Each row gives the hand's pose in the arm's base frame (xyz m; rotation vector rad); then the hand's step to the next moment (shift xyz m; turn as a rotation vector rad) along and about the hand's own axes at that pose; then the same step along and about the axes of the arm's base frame.
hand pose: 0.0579 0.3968 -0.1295 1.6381 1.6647 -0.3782
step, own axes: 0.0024 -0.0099 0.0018 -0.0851 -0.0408 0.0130
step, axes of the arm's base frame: -0.0086 -0.0008 -0.0057 -0.0439 -0.0758 0.0374
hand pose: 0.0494 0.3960 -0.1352 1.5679 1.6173 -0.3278
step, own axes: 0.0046 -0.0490 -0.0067 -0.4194 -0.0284 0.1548
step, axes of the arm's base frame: -0.0468 -0.0012 -0.0166 -0.0237 -0.4049 0.1902
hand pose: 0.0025 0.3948 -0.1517 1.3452 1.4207 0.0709
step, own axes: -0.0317 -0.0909 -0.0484 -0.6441 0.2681 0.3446
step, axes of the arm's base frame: -0.1022 -0.0254 -0.0227 0.2428 -0.5775 0.4616
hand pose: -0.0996 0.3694 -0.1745 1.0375 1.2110 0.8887
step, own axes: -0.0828 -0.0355 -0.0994 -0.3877 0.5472 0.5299
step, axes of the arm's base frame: -0.1109 -0.0742 -0.0138 0.4651 -0.2793 0.6604
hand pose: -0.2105 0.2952 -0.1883 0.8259 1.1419 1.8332
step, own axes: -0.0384 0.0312 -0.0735 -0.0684 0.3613 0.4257
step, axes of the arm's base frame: -0.0529 -0.0710 -0.0033 0.2841 0.0105 0.4854
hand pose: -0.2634 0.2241 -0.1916 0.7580 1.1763 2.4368
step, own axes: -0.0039 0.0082 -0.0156 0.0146 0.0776 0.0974
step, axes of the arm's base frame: -0.0066 -0.0166 -0.0028 0.0410 0.0206 0.1167
